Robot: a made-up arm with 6 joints.
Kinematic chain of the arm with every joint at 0, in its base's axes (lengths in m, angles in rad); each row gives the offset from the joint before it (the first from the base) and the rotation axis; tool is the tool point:
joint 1: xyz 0 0 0.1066 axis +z
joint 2: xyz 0 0.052 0 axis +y
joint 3: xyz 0 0 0.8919 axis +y
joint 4: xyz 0 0 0.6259 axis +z
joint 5: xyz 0 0 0 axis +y
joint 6: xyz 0 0 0.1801 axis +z
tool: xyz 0 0 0
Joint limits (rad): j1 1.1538..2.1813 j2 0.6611..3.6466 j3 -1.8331..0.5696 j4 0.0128..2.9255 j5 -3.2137..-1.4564 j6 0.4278..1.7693
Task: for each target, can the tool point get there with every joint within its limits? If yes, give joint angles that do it. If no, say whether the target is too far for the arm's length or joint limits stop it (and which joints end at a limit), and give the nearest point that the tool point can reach.
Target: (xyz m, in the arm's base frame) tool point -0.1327 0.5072 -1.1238
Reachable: yes | joints 1.8646 2.8605 -0.4223 1.9748 -2.6924 0.5957
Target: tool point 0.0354 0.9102 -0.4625
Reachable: yes | joints 1.6117 2.6210 -1.3698 1.2001 -2.3054 1.6119
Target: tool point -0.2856 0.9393 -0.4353
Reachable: yes | joints 1.8432 2.4919 -1.1189 0.3627 -2.6587 1.0047
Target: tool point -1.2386 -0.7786 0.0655
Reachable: no: joint limits stop it (at a limit: joint 1, joint 2, joint 3, joint 4) | nearest point -0.4229 -0.9163 -0.7977 | short by 1.196 m
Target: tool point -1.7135 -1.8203 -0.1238
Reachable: no: too far | nearest point -0.4512 -0.9849 -0.8280 | short by 1.670 m
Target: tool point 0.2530 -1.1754 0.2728
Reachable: no: joint limits stop it (at a limit: joint 2, joint 3, joint 4) | nearest point 0.2127 -0.9880 -0.7979 | short by 1.088 m
